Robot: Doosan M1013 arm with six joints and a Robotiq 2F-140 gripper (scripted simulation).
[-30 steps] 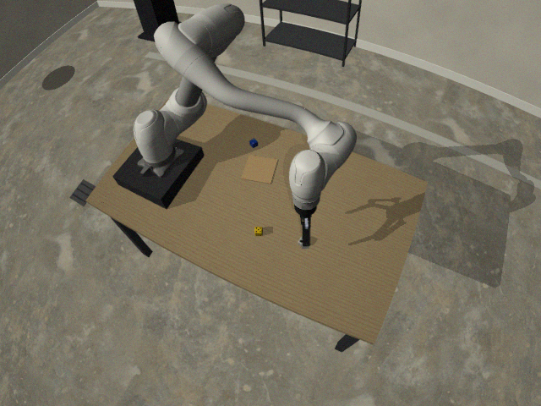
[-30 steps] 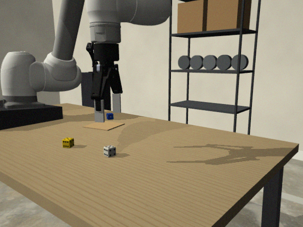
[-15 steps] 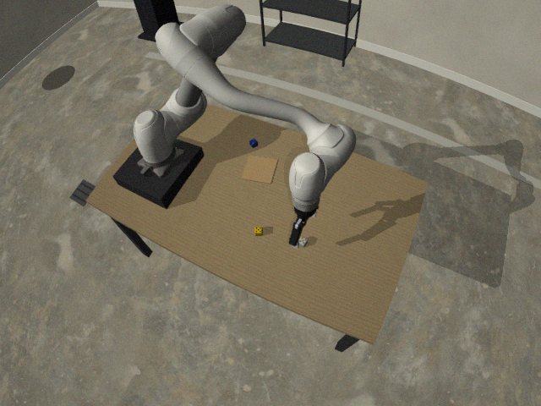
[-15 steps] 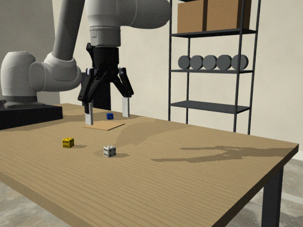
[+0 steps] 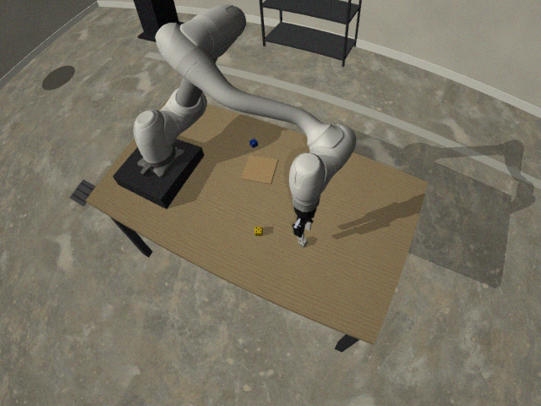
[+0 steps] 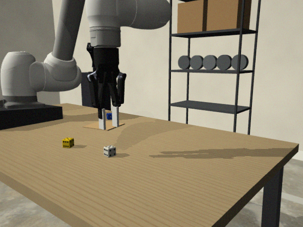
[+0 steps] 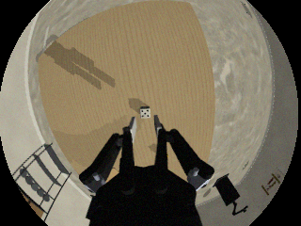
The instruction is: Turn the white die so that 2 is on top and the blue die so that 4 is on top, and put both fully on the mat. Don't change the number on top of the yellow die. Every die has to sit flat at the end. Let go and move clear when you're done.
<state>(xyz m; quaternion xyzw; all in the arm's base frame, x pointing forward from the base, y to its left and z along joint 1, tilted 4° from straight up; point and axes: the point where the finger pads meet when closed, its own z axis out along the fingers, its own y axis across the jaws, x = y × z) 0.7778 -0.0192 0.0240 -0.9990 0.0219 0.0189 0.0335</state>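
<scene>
Now: the white die 11 cm below my hand. The rest, counted from my hand: blue die: 45 cm behind, 34 cm to the left, 11 cm below; then mat: 35 cm behind, 23 cm to the left, 12 cm below; then yellow die: 18 cm behind, 11 cm below, 5 cm to the right.
</scene>
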